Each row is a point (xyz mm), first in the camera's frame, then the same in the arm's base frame.
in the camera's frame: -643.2 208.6 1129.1
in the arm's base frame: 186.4 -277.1 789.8
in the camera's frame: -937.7 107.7 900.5
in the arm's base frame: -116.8 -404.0 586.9
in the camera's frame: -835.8 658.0 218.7
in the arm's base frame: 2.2 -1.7 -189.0
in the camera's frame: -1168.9 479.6 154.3
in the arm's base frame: -340.7 -170.9 -215.6
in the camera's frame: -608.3 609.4 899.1
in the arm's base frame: 238.2 69.4 486.5
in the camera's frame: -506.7 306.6 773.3
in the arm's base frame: 321.8 -257.0 421.0
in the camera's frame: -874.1 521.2 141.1
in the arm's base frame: -44.4 -148.6 -238.5
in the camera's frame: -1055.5 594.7 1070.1
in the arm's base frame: -206.2 112.2 659.9
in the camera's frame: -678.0 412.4 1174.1
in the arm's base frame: 163.0 -66.8 794.8
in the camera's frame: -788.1 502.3 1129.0
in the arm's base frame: 57.0 18.5 733.9
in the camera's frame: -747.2 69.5 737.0
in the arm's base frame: 68.7 -483.3 432.7
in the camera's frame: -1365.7 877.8 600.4
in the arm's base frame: -509.1 315.9 146.4
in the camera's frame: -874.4 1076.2 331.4
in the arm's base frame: -12.7 431.8 -159.0
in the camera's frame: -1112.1 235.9 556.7
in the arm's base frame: -290.0 -335.2 225.9
